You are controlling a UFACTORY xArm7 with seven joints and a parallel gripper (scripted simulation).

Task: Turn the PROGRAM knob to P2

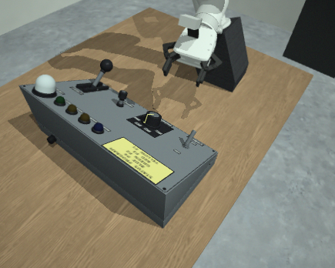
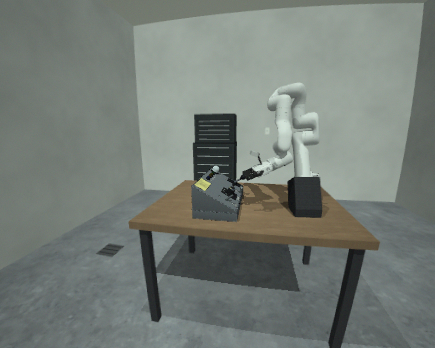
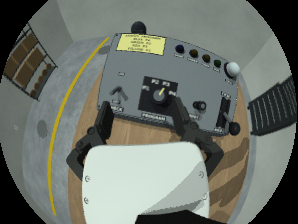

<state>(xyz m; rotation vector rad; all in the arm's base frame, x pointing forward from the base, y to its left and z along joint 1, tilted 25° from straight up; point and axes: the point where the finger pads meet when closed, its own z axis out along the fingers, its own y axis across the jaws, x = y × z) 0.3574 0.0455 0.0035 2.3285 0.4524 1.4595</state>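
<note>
The small slider knob lies 16 cm to the right of my hand, 10 cm below it and 6 cm ahead of it. Round my hand: metal toggle switch: 11 cm below, 10 cm ahead, 8 cm to the left; then grey console: 13 cm below, 11 cm ahead, 10 cm to the right; then ball-topped lever: 27 cm to the right, 10 cm below, 2 cm ahead.
</note>
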